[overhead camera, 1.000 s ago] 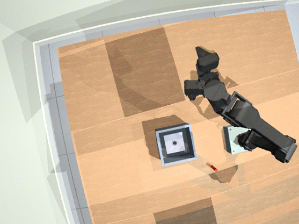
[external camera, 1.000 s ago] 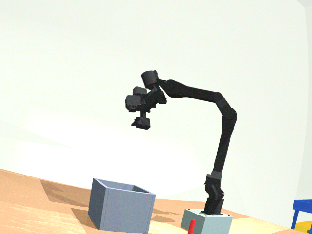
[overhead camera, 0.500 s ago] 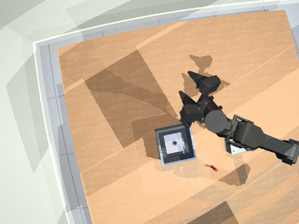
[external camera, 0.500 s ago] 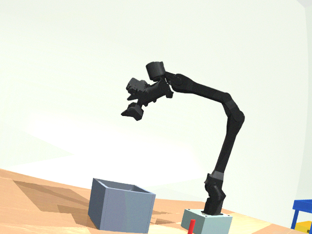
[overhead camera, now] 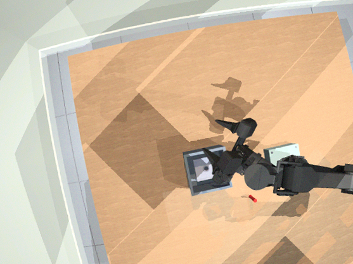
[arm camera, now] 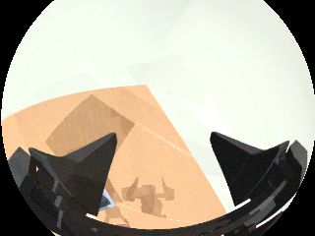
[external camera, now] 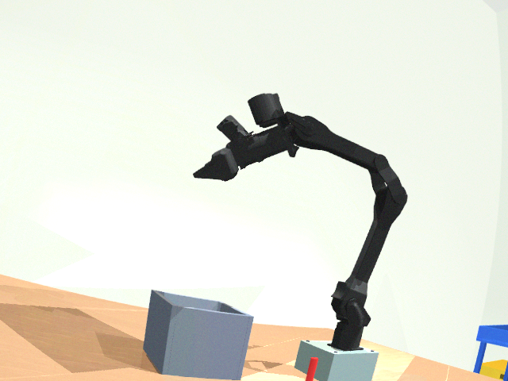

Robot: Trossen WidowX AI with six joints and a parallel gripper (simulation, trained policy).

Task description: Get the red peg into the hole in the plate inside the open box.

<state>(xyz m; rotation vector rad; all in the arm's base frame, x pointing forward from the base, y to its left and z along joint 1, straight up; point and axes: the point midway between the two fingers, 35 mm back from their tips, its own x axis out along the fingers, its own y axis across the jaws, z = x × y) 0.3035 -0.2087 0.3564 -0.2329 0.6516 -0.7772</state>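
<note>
My gripper tip is now 14 cm past the red peg, 33 cm to the right of it and 37 cm above it.
</note>
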